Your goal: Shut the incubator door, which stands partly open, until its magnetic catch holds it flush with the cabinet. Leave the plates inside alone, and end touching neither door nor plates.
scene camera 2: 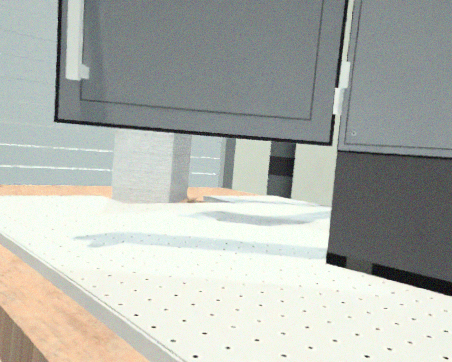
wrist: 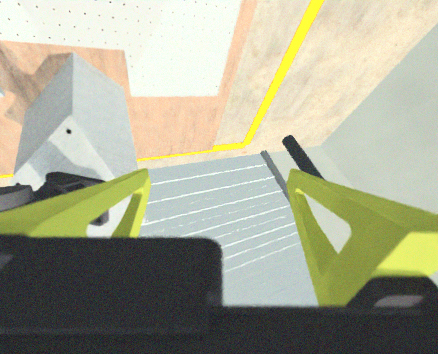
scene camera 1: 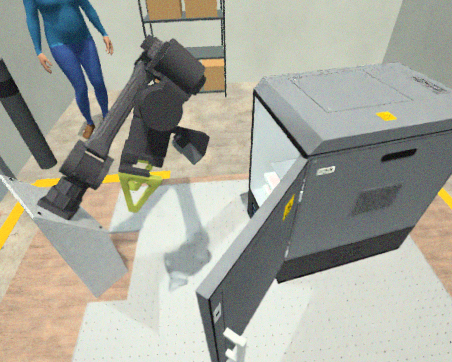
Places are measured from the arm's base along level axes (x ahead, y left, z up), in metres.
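Pixels of known places: gripper, fingertip midpoint: [wrist: 218, 176] [scene camera 1: 133, 200]; arm's base, origin of the base link: [scene camera 1: 58, 208].
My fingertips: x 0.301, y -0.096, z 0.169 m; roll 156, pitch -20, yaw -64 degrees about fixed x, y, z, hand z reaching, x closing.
For each thing: its top centre in the pictures, then the offset to it from my fingertips. "spot": a spot on its surface instead. Level surfaces: height alone.
- white door handle, surface spot: [scene camera 2: 74, 40] spot: dz -0.254, dx +0.226, dy -0.170 m
- pale plate, middle of its top: [scene camera 1: 286, 178] dz -0.233, dx +0.322, dy +0.355 m
- white perforated board, its level: dz -0.477 m
The grey incubator cabinet [scene camera 1: 350, 175] [scene camera 2: 400, 200] stands at the right. Its door [scene camera 1: 250, 260] [scene camera 2: 200, 60] stands wide open, swung out toward the front of scene camera 1. The white door handle [scene camera 1: 234, 345] [scene camera 2: 74, 40] is at the door's free edge. A pale plate [scene camera 1: 271, 181] shows partly inside the cabinet; the rest of the interior is hidden. My gripper [scene camera 1: 135, 207] [wrist: 218, 176] has yellow-green fingers, open and empty. It is in the air left of the door in scene camera 1, with a gap to it, touching neither door nor plates.
The arm's grey pedestal [scene camera 1: 85, 250] [scene camera 2: 145, 167] [wrist: 100, 100] stands at the left. A white perforated board [scene camera 1: 125, 325] [scene camera 2: 225, 310] [wrist: 175, 65] lies under the cabinet. A person [scene camera 1: 67, 35] stands behind the arm, left of a shelf rack [scene camera 1: 224, 50]. A dark post [scene camera 1: 25, 115] is at the far left.
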